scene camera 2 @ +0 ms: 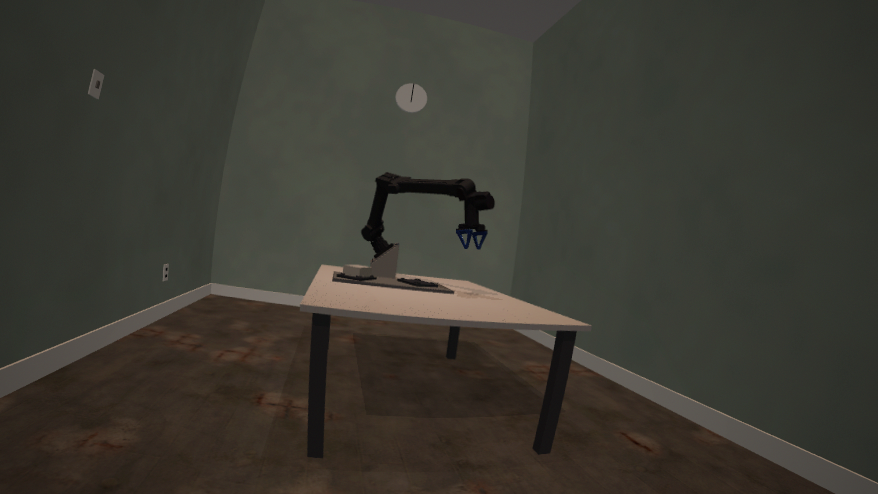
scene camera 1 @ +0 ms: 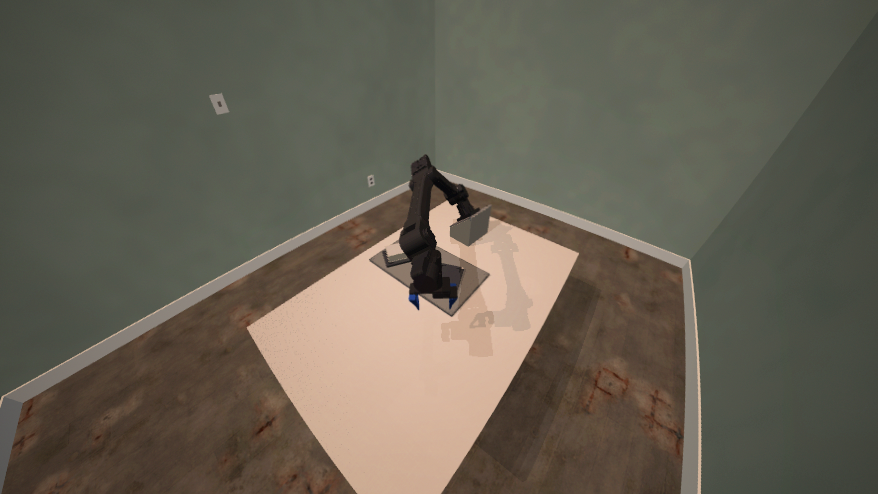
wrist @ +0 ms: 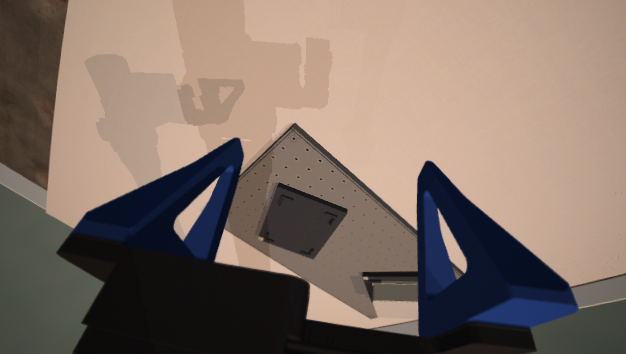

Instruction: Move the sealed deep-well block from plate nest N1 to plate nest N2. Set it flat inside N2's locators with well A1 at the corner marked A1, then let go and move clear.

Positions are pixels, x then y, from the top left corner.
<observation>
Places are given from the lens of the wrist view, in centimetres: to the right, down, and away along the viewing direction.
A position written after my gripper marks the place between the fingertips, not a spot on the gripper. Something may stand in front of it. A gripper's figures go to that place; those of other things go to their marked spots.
my gripper [wrist: 329, 157]: 1, -1, 14
pale block [wrist: 392, 299]: 16, 24, 51
dark nest [wrist: 296, 221]: -3, 8, 47
grey perforated plate [wrist: 368, 239]: 10, 11, 48
The marked spots on the dark nest and the pale block are 25 cm apart.
</observation>
